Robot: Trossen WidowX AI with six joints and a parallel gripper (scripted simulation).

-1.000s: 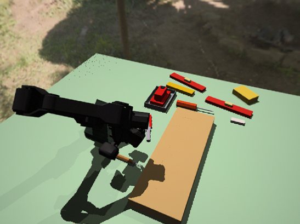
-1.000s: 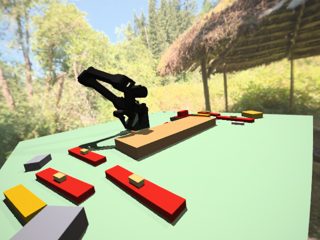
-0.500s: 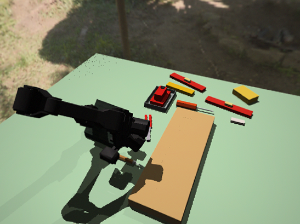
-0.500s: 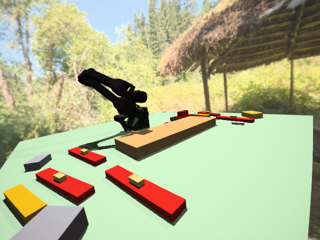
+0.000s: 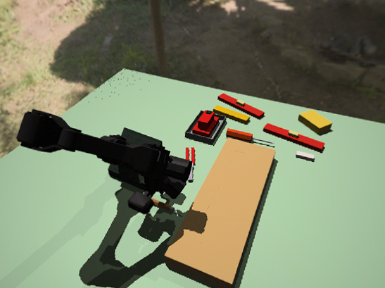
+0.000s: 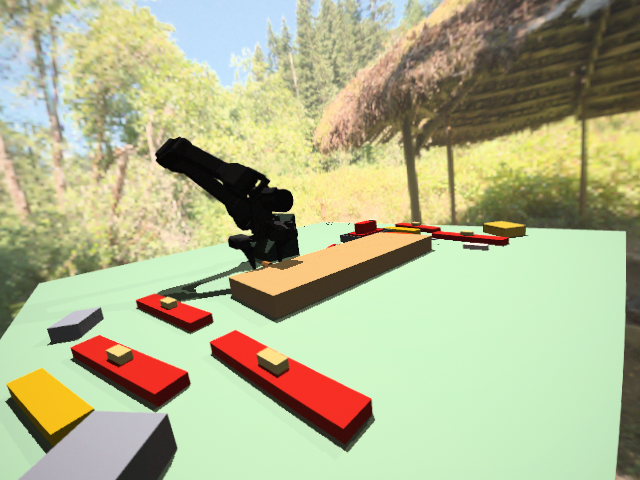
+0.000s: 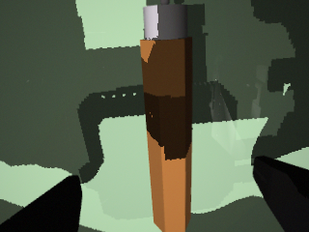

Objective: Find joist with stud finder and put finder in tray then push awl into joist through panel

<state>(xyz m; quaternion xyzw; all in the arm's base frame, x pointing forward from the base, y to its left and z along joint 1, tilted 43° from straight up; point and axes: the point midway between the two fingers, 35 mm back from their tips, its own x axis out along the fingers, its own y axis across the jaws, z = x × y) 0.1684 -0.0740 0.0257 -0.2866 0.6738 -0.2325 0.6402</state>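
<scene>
The awl lies 5 cm ahead of my gripper tip. The rest, counted from my gripper tip: tray 42 cm to the left, 5 cm behind, 1 cm above; then red stud finder 44 cm to the left, 6 cm behind, 4 cm above; then grey block 42 cm to the right, 10 cm ahead, 1 cm above.
</scene>
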